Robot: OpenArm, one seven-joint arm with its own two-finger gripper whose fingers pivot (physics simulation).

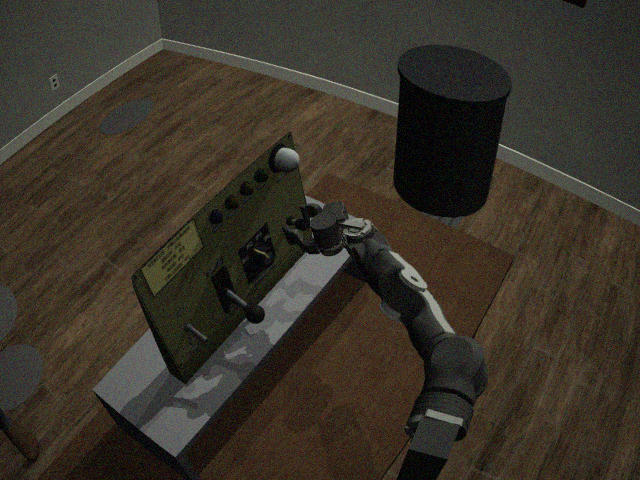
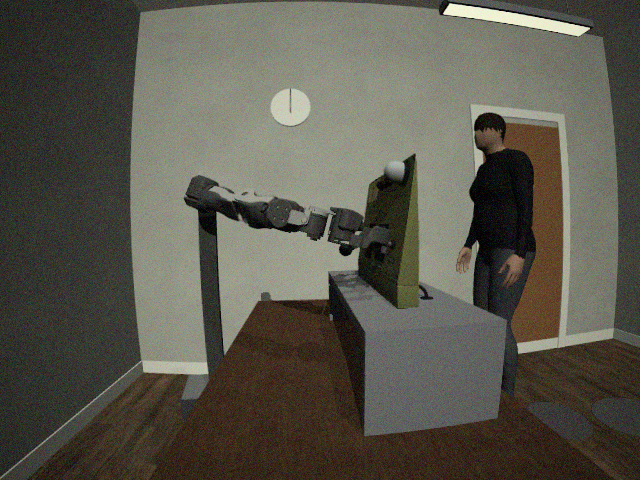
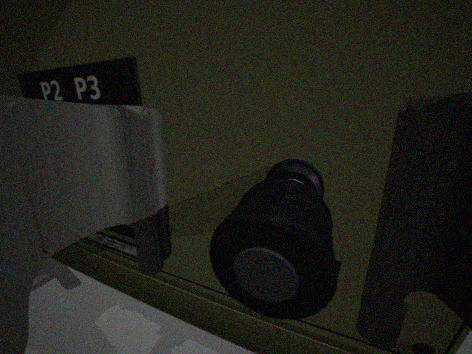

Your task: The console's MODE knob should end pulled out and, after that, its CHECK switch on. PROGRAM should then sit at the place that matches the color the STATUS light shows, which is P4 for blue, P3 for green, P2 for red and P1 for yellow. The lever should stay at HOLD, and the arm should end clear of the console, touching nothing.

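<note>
The MODE knob (image 1: pixel 293 222) (image 3: pixel 272 250) is a dark round knob on a stem on the green console (image 1: pixel 183 320) (image 2: pixel 408 258) (image 3: pixel 300 115). My gripper (image 1: pixel 300 223) (image 2: pixel 383 243) (image 3: pixel 254 201) is open, with its fingers apart on either side of the knob and a gap to each. The PROGRAM dial (image 1: pixel 258 253) has a yellow pointer; its P2 P3 plate (image 3: pixel 80 85) is partly hidden by a finger. The lever (image 1: pixel 254 312) sticks out with a black ball end. The thin toggle (image 1: pixel 196 332) is at the console's lower left. A large whitish dome (image 1: pixel 285 159) (image 2: pixel 394 171) shows no clear color.
Several small dark lamps (image 1: pixel 231 201) run along the console's top, beside a yellow text placard (image 1: pixel 173 258). The console stands on a grey block (image 1: pixel 170 431) (image 2: pixel 429 382). A black cylinder (image 1: pixel 447 149) stands behind at the right. A person (image 2: pixel 501 201) stands behind the console.
</note>
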